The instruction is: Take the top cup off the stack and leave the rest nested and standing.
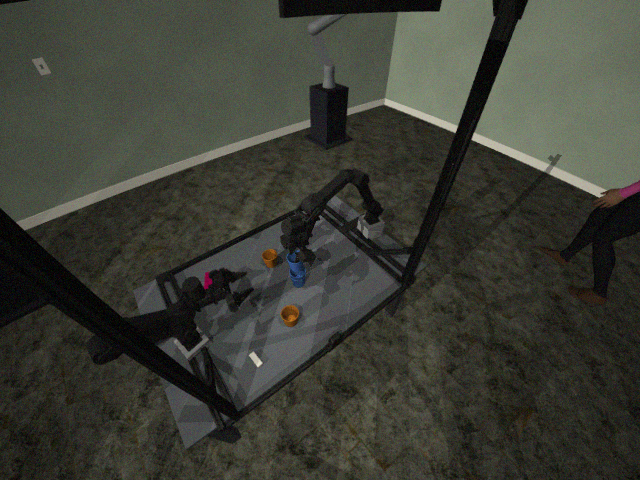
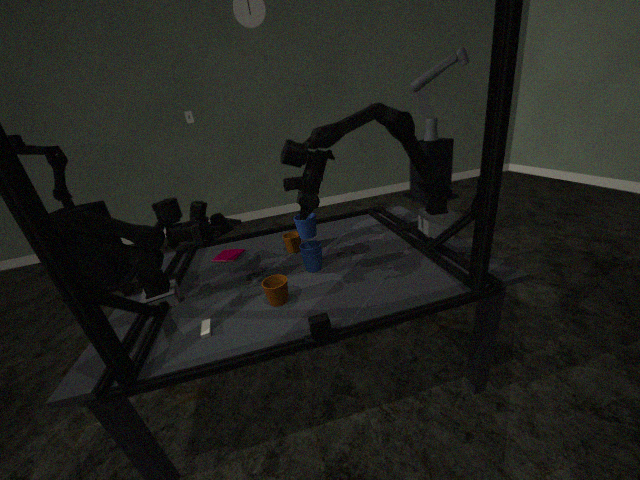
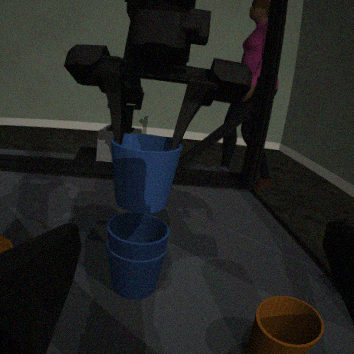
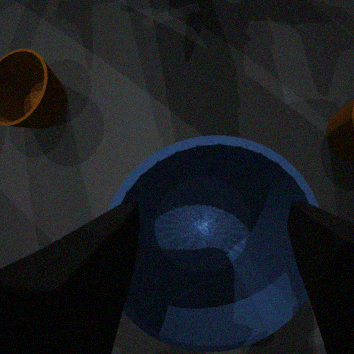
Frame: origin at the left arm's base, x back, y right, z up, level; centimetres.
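Where they show: left gripper, fingertip midpoint: [image 1: 250,280] [image 2: 237,224] [image 3: 205,237]; right gripper, fingertip midpoint: [image 1: 292,258] [image 2: 301,219] [image 3: 143,151] [image 4: 215,214]; left arm's base at its link origin: [image 1: 191,340] [image 2: 158,290]; right arm's base at its link origin: [image 1: 371,219] [image 2: 436,211].
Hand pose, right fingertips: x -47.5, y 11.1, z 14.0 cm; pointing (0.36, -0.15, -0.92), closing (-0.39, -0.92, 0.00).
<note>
Each offset is from my right fingertips to the top centre of the thing.
The top blue cup @[dz +0.8, dx -1.1, dy +0.9 cm] [image 1: 293,259] [image 2: 305,227] [image 3: 145,180] [image 4: 215,320] hangs upright in the air, a little above the stack. Two nested blue cups @[dz -11.6, dx -1.3, dy +1.0 cm] [image 1: 297,280] [image 2: 311,258] [image 3: 136,275] stand upright on the table below it. My right gripper [image 2: 307,212] [image 3: 143,151] [image 4: 215,214] has both fingers down inside the top cup, spread against its inner wall, and holds it from within. My left gripper [image 1: 249,282] [image 2: 238,222] [image 3: 205,237] is open with nothing between its fingers, at the left, apart from the cups.
One orange cup @[dz -11.6, dx -1.0, dy -17.2 cm] [image 1: 269,258] [image 2: 291,242] stands behind the stack. Another orange cup @[dz -11.6, dx +14.8, dy +11.5 cm] [image 1: 290,316] [image 2: 276,291] [image 3: 287,327] stands in front of it. A magenta pad @[dz -17.5, dx +23.3, dy -31.0 cm] [image 1: 207,280] [image 2: 228,255] lies at the left; a white block @[dz -17.1, dx +35.4, dy +12.2 cm] [image 1: 255,359] [image 2: 205,327] lies front left. Black frame bars edge the table.
</note>
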